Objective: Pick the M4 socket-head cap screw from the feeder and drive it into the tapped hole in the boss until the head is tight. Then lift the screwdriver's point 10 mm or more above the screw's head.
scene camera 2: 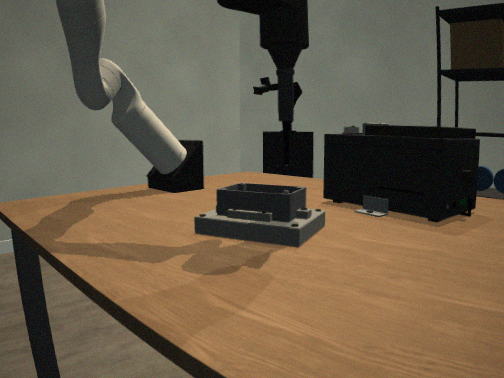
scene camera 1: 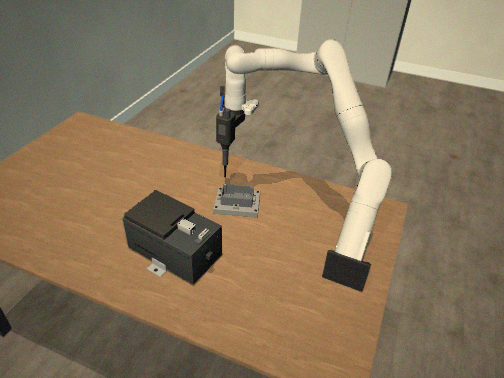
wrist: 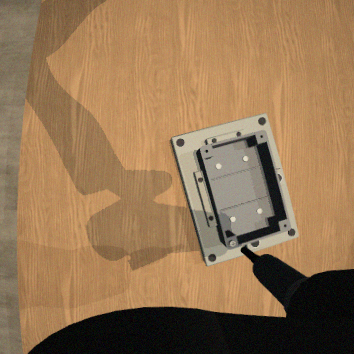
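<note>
The screwdriver [scene camera 1: 225,176] [scene camera 2: 286,164] [wrist: 244,249] points straight down, its bare tip a clear gap above the housing; no screw shows on it. The dark open-topped housing [scene camera 1: 237,200] [scene camera 2: 255,202] [wrist: 211,200] sits on a grey fixture plate [scene camera 1: 223,211] [scene camera 2: 245,232] [wrist: 188,172]. The screw's round, light head [wrist: 232,243] shows in the housing's corner boss nearest the tip in the wrist view, apart from the tip. Whether it sits fully flush is too small to tell. The black screw feeder [scene camera 1: 160,215] [scene camera 2: 400,167] stands beside the fixture.
The arm's black base block [scene camera 1: 346,270] [scene camera 2: 192,165] stands on the wooden table [scene camera 1: 280,320] [scene camera 2: 375,300] [wrist: 125,65]. A light bracket [scene camera 1: 156,268] [scene camera 2: 375,206] sits at the feeder's foot. A shelf rack [scene camera 2: 438,65] stands in the background. The arm's shadow falls beside the fixture.
</note>
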